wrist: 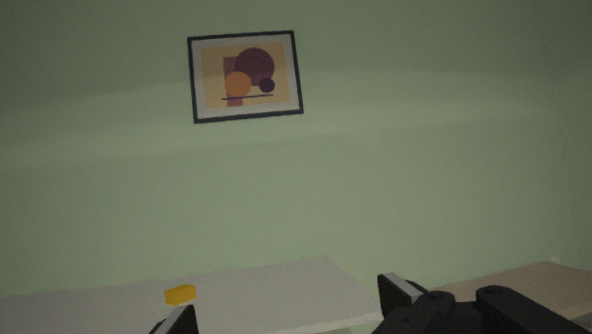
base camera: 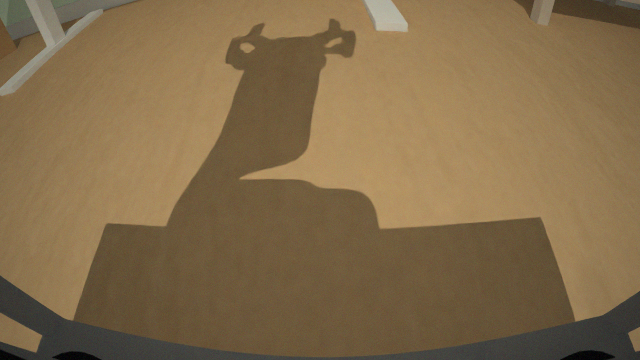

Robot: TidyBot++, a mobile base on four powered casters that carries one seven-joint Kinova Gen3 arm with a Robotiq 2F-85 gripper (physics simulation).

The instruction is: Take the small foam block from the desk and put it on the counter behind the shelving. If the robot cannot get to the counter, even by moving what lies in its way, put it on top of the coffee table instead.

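Frame: origin at the arm's base, x ahead, y left, z up, level; metres.
Where they show: gripper, between the fingertips: [wrist: 289, 311].
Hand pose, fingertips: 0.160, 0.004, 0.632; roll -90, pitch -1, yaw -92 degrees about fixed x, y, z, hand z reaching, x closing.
Each offset is from my fingertips to the top centre of the thing, as dx, dy, dz. "spot": to the spot under its first point. Level surfaces: height alone.
A small yellow block {+1.061, +0.352, -0.263} [wrist: 180, 295], which looks like the foam block, lies on the pale grey desk top {dz -0.308} [wrist: 325, 277] at the lower left of the wrist view. My gripper [wrist: 289, 311] is open and empty, with its fingertips wide apart at the bottom of the wrist view. The block appears just above the left fingertip, farther away on the desk. In the base camera view, white feet of the desk {dz -1.003} [base camera: 52, 47] show at the upper left and top centre. The counter, the shelving and a sure coffee table do not show.
A light wooden table top [wrist: 530, 282] stands right of the desk, and a wooden leg {spot: +0.948, -0.722, -0.979} [base camera: 542, 11] shows at the upper right in the base view. A brown object [base camera: 5, 40] is at the far left edge. A framed picture [wrist: 246, 76] hangs on the green wall [wrist: 400, 200].
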